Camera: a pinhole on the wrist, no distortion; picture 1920 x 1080 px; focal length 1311.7 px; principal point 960.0 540.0 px. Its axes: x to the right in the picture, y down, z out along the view. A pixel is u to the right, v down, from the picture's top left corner.
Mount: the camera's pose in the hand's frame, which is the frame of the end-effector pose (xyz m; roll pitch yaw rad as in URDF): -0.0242 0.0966 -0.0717 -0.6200 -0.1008 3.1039
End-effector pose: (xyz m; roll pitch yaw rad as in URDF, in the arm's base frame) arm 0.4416 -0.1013 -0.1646 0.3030 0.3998 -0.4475
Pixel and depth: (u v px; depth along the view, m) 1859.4 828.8 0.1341
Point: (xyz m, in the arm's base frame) 0.3549 -0.0716 -0.0967
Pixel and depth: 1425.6 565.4 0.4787
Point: 0.2766 -0.3253 0.1372
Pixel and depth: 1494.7 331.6 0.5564
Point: 0.2851 -0.3327 0.2739
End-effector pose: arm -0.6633 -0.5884 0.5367 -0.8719 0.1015 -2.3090
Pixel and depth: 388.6 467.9 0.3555
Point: -0.7082 -0.7823 0.7337
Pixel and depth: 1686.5 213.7 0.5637
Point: -0.2670 -0.6162 0.9657
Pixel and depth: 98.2 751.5 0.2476
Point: -0.7619 -0.7158 0.6446
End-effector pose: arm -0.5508 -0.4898 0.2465 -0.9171 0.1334 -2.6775
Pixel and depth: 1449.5 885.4 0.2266
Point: -0.4675 -0.4693 0.3752
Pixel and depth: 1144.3 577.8 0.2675
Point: -0.4926 -0.5449 0.3902
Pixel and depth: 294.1 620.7 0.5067
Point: -0.7829 -0.7084 0.5738
